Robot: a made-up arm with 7 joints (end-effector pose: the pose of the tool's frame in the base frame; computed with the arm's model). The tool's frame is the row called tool. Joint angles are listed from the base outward.
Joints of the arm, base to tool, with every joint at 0 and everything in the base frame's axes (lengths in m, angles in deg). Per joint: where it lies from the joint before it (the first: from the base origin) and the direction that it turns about. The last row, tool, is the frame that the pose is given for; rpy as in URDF.
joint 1: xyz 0.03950 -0.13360 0.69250 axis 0 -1 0
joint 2: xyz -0.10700 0.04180 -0.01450 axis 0 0 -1
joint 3: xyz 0.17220 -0.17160 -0.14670 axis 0 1 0
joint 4: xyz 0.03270 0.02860 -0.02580 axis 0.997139 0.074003 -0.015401
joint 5: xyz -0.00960 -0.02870 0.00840 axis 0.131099 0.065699 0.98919
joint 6: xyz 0.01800 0.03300 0.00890 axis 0 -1 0
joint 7: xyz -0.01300 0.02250 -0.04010 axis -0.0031 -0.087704 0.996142
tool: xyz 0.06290 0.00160 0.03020 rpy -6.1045 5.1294 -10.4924
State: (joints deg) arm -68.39 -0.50 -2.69 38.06 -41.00 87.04 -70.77
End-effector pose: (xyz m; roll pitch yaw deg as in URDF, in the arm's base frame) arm -0.0983 -0.2932 0.5153 2.17 -19.69 -122.08
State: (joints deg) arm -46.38 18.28 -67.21 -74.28 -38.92 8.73 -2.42
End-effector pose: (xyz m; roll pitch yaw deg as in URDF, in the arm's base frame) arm 0.0298 -0.2795 0.6194 -125.31 -73.06 26.68
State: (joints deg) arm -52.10 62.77 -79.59 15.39 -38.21 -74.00 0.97
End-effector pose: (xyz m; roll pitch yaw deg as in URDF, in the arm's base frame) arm -0.1071 -0.3719 0.7225 -18.94 23.05 -82.24
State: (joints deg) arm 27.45 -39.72 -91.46 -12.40 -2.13 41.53 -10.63
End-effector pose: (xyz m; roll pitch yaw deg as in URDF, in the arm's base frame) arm 0.1542 -0.0833 0.6673 175.86 -29.44 -135.99
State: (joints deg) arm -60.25 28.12 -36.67 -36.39 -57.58 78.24 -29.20
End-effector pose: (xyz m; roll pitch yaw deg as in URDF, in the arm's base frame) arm -0.0349 -0.3066 0.6512 -152.43 -60.96 83.66
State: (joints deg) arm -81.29 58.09 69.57 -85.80 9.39 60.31 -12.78
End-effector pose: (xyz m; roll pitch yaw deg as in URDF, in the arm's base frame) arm -0.2079 -0.2687 0.7511 172.47 77.04 -158.74
